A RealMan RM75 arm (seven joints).
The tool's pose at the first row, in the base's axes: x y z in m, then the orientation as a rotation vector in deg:
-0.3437, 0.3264, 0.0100, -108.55, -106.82, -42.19
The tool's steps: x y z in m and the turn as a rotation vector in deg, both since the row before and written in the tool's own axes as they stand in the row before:
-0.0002, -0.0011, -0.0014, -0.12, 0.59, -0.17
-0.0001, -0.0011, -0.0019, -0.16, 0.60, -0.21
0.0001, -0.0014, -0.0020, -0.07, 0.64, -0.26
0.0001, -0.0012, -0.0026, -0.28, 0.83, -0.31
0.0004, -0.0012, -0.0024, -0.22, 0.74, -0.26
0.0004, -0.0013, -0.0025, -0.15, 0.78, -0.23
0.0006, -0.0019, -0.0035, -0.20, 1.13, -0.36
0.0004, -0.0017, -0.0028, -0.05, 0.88, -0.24
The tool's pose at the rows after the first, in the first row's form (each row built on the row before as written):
-0.3449, 0.3254, 0.0109, -108.07, -106.64, -42.85
-0.3462, 0.3242, 0.0122, -107.57, -106.50, -43.57
-0.3478, 0.3231, 0.0137, -106.95, -106.39, -44.24
-0.3493, 0.3216, 0.0156, -106.28, -106.20, -45.30
-0.3508, 0.3204, 0.0175, -105.67, -106.01, -46.20
-0.3524, 0.3191, 0.0195, -105.01, -105.77, -47.04
-0.3547, 0.3173, 0.0223, -104.02, -105.44, -48.25
-0.3567, 0.3158, 0.0244, -103.21, -105.14, -49.05

